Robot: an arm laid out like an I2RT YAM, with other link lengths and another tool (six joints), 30 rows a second.
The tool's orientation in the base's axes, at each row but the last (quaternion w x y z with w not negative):
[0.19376, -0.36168, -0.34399, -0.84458]
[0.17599, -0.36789, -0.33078, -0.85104]
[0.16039, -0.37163, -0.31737, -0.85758]
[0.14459, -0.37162, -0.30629, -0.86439]
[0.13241, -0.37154, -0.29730, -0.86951]
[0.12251, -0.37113, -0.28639, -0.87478]
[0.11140, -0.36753, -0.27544, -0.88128]
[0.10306, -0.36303, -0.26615, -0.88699]
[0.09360, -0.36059, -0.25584, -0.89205]
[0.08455, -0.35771, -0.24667, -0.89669]
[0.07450, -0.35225, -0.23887, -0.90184]
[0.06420, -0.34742, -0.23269, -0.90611]
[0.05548, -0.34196, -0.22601, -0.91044]
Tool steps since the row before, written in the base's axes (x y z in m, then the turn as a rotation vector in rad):
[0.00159, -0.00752, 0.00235, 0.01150, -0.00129, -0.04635]
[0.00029, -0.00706, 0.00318, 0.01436, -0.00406, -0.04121]
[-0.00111, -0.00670, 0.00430, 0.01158, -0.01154, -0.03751]
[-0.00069, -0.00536, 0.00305, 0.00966, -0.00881, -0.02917]
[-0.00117, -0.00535, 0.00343, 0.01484, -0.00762, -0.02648]
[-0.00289, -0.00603, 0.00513, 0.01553, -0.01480, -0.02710]
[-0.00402, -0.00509, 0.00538, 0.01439, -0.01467, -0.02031]
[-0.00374, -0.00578, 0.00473, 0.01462, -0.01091, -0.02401]
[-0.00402, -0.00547, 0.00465, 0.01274, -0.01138, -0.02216]
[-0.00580, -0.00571, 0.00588, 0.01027, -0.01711, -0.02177]
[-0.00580, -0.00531, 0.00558, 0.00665, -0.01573, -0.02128]
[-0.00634, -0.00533, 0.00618, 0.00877, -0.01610, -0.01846]
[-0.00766, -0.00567, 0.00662, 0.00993, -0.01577, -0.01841]
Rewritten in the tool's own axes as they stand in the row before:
[0.00128, 0.00713, -0.00349, -0.04202, -0.01292, -0.01869]
[0.00256, 0.00661, -0.00312, -0.03996, -0.00715, -0.01653]
[0.00419, 0.00627, -0.00279, -0.03506, -0.00141, -0.02105]
[0.00282, 0.00509, -0.00216, -0.02772, -0.00091, -0.01590]
[0.00334, 0.00512, -0.00208, -0.02935, 0.00162, -0.01076]
[0.00571, 0.00573, -0.00237, -0.03026, 0.00744, -0.01496]
[0.00662, 0.00476, -0.00214, -0.02464, 0.00962, -0.01163]
[0.00592, 0.00531, -0.00255, -0.02735, 0.00509, -0.01163]
[0.00602, 0.00505, -0.00243, -0.02472, 0.00555, -0.01187]
[0.00811, 0.00528, -0.00269, -0.02279, 0.00984, -0.01599]
[0.00786, 0.00500, -0.00249, -0.01974, 0.00772, -0.01719]
[0.00859, 0.00528, -0.00227, -0.01948, 0.00970, -0.01425]
[0.00981, 0.00557, -0.00273, -0.02032, 0.00972, -0.01338]

